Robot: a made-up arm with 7 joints.
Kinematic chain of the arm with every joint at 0, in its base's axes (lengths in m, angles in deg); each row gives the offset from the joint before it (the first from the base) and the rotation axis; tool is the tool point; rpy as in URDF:
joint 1: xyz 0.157 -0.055 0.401 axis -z
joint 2: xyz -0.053 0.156 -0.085 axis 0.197 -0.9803 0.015
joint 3: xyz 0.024 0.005 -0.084 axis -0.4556 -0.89 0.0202
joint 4: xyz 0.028 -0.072 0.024 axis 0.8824 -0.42 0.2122
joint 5: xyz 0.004 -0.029 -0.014 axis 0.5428 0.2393 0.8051
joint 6: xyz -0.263 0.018 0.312 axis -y
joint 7: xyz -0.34 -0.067 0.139 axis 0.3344 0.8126 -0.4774
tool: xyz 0.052 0.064 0.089 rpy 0 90 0
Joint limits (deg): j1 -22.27..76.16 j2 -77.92..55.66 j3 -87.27..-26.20 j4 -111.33..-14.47 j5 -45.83..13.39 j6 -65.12..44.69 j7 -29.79..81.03
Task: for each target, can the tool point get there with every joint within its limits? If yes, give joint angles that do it. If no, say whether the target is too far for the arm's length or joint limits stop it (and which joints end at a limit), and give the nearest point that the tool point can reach.
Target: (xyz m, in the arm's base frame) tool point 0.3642 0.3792 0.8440
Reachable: yes | joints 42.56 40.34 -73.27 -72.18 -14.82 7.59 8.61
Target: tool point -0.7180 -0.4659 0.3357
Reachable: no: joint limits stop it (at a limit: joint 1, joint 2, joint 3, joint 4, joint 7) | nearest point -0.4885 -0.3322 0.3856 | short by 0.270 m
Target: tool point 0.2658 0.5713 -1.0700
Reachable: no: too far | nearest point 0.2271 0.3487 -0.3946 | short by 0.712 m
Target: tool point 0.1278 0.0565 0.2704
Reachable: no: joint limits stop it (at a limit: joint 1, joint 2, joint 3, joint 4, joint 6, joint 7) | nearest point 0.4052 0.2734 0.2963 | short by 0.353 m
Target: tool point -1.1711 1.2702 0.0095
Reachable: no: too far | nearest point -0.4767 0.5773 0.1761 | short by 0.995 m
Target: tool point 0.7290 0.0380 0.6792
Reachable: yes | joints 38.39 -10.59 -51.63 -56.69 -2.39 -21.86 20.33
